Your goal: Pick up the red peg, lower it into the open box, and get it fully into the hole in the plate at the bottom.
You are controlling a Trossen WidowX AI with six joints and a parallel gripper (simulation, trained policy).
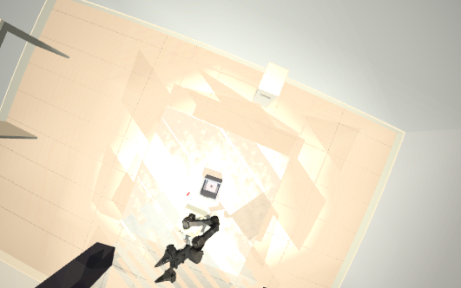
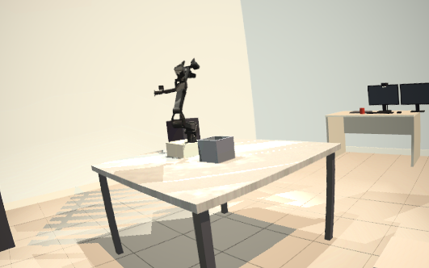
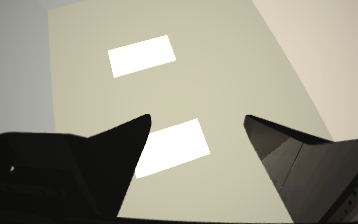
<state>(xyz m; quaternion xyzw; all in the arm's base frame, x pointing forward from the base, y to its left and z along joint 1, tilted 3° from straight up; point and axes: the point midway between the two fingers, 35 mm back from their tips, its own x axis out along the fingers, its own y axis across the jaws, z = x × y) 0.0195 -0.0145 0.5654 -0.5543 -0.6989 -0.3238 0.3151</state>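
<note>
Right now the red peg is 640 mm below my gripper tip, 140 mm ahead of it and 70 mm to the left of it.
</note>
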